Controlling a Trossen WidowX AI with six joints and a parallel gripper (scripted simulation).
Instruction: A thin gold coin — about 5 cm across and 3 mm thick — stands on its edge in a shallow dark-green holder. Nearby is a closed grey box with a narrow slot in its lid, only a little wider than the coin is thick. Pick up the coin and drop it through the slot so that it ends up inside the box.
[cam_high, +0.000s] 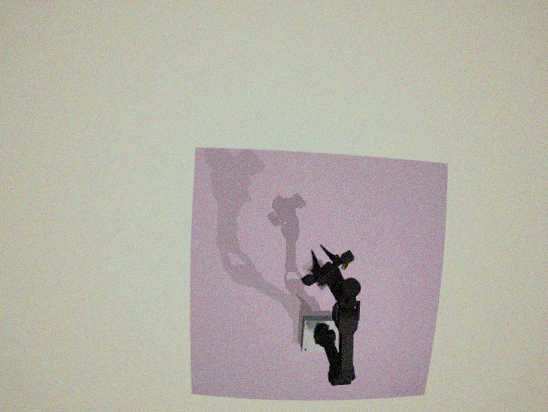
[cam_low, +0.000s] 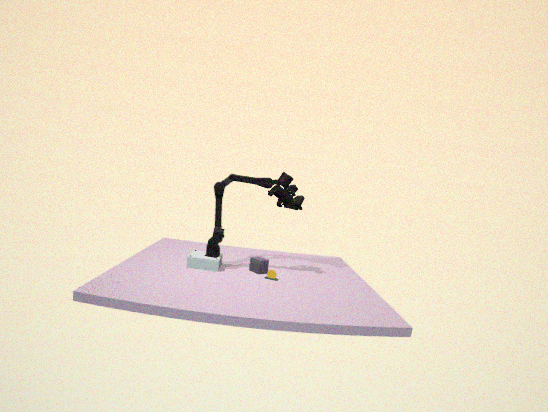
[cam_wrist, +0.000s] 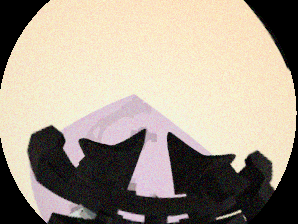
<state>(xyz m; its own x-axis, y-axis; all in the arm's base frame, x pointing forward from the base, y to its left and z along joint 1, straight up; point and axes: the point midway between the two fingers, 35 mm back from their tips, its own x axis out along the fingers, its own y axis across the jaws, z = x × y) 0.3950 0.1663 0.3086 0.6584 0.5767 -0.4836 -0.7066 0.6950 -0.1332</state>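
Now: the gold coin 330 mm below my gripper tip, 230 mm to the right of it and 80 mm behind it.
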